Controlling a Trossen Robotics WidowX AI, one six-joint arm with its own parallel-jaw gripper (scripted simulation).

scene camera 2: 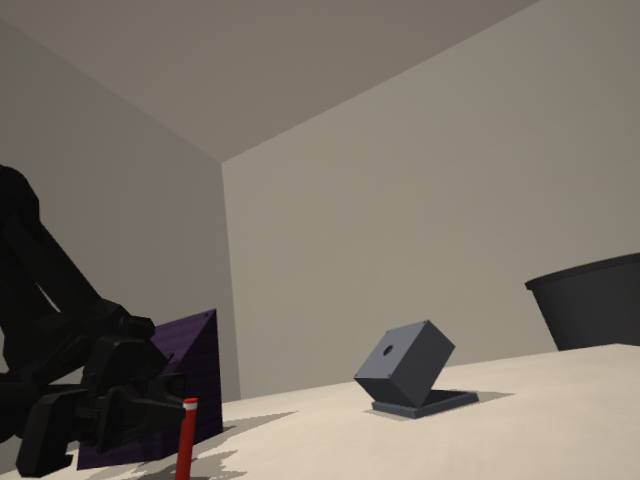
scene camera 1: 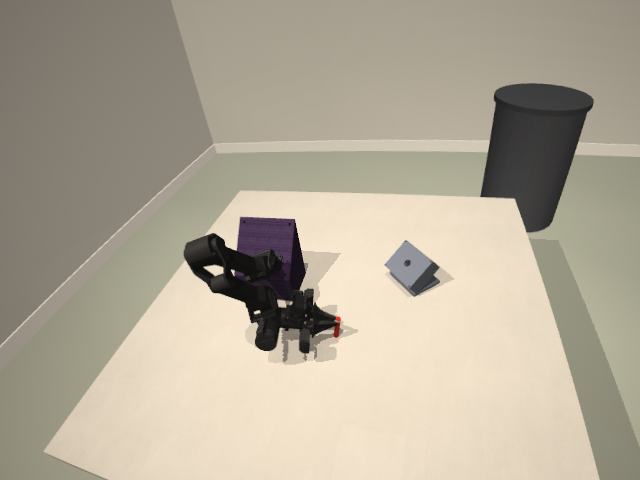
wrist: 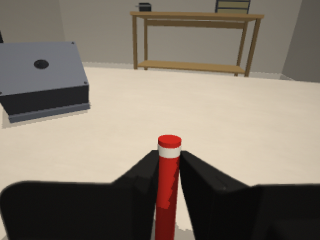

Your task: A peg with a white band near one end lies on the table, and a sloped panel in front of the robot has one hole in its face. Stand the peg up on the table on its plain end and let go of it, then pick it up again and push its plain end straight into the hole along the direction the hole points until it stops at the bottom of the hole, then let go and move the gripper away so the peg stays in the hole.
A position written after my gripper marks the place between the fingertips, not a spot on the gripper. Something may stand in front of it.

In view: my gripper (scene camera 2: 189,412).
My gripper also shows in scene camera 1 (scene camera 1: 337,321) and in the wrist view (wrist: 168,157).
